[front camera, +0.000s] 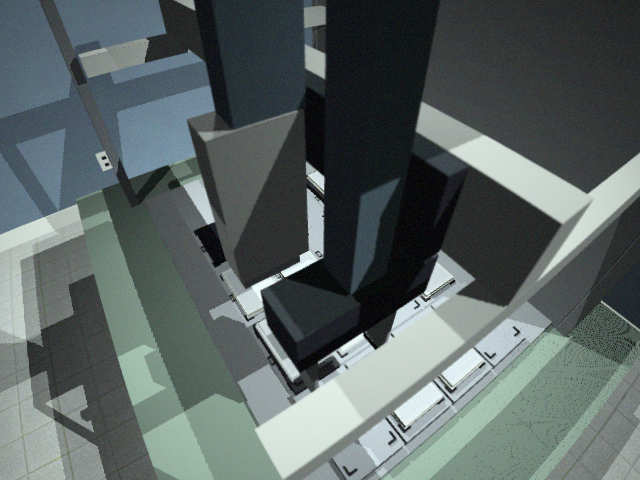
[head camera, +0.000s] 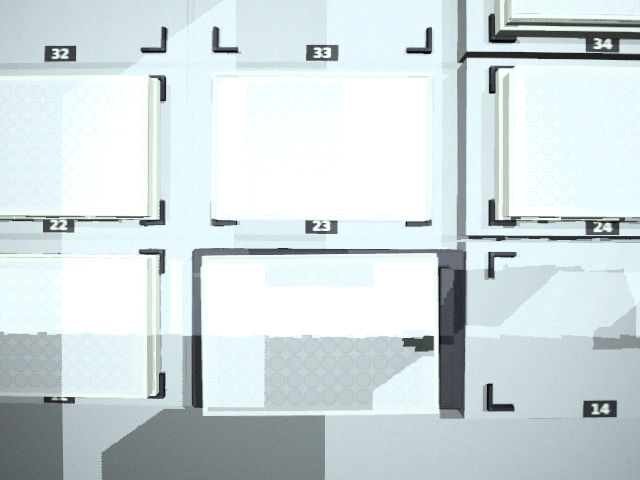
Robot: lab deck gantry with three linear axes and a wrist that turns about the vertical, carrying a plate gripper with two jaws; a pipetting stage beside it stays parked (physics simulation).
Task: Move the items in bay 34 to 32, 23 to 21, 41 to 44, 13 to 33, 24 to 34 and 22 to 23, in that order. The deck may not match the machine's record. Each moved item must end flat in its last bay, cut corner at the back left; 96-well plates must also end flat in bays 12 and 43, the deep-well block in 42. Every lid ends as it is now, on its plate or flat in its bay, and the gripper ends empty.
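Frame: origin at the robot's base, x ahead, y left, z up, level; centimetres.
Seen in the pictures: gripper, fingertip midpoint: (front camera: 343, 363); robot's base at its link origin: (front camera: 195, 232).
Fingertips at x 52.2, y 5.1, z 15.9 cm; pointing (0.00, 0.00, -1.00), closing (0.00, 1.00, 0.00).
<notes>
Offsets run from my fingertips to a thing's middle. "*": to the spot under its first point.
My gripper (front camera: 348, 361) is above the deck around bays 13 and 23 in the front view, its two jaws wide apart with deck showing between them; it does not show in the head view. A white plate @(dz -14.7, dx -13.0, dy +9.9 cm) (head camera: 320, 149) lies in bay 23. Another plate @(dz -13.0, dx -13.1, dy -0.6 cm) (front camera: 279, 353) (head camera: 320, 304) sits on a dark base @(* dz -12.9, dx -5.9, dy -0.4 cm) (head camera: 452, 330) in bay 13. Plates lie in bay 22 @(* dz -14.5, dx -27.3, dy +10.0 cm) (head camera: 77, 144), bay 24 @(* dz -13.0, dx +8.4, dy +9.6 cm) (front camera: 418, 405) (head camera: 578, 144) and bay 34 @(* dz -13.1, dx +8.5, dy +20.1 cm) (front camera: 462, 369) (head camera: 578, 10). The shown parts of bays 32 and 33 hold no item. Cut corners are washed out. Bay 41 is hidden.
A plate @(dz -15.2, dx -29.4, dy -0.8 cm) (front camera: 248, 302) (head camera: 77, 310) lies in bay 12. Bay 14 shows bare corner marks @(* dz -14.2, dx -3.2, dy -4.6 cm) (head camera: 491, 397). A dark item @(dz -15.5, dx -45.8, dy -0.8 cm) (front camera: 209, 245) is at bay 11, and a plate @(dz -15.2, dx -13.0, dy +31.3 cm) (front camera: 439, 279) is at bay 43. A pale beam (front camera: 320, 423) crosses in front; a grey block (front camera: 268, 206) stands behind the gripper.
</notes>
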